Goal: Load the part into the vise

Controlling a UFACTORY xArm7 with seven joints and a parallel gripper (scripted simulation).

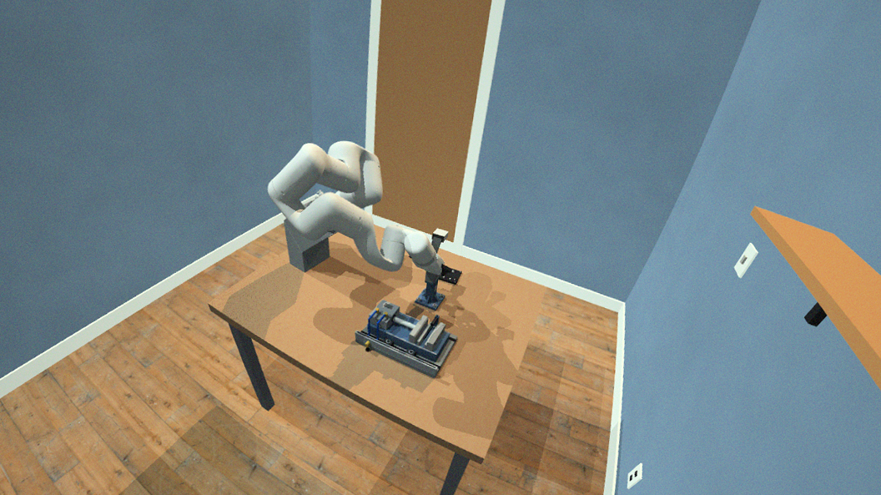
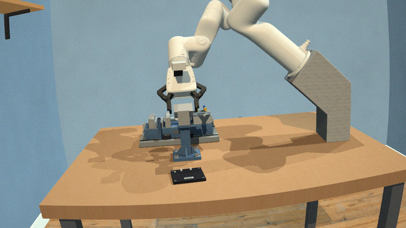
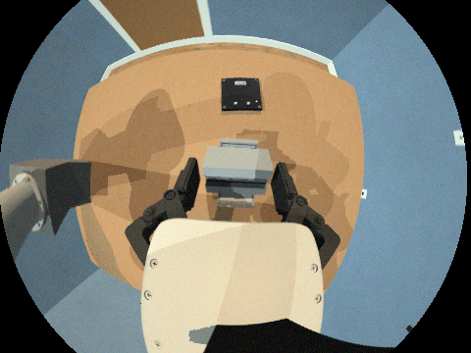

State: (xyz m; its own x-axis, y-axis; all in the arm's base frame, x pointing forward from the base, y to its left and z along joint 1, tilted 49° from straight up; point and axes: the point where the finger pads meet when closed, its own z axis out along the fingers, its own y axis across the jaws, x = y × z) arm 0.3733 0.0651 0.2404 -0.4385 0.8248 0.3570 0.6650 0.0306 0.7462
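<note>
Now: the grey block right at my hand. Also, from my hand: black infeed plate (190 mm to the left, 160 mm below, 20 mm ahead); then white cylinder rod (220 mm to the right, 90 mm below, 10 mm behind); then work stop (190 mm to the right, 80 mm ahead, 70 mm below).
</note>
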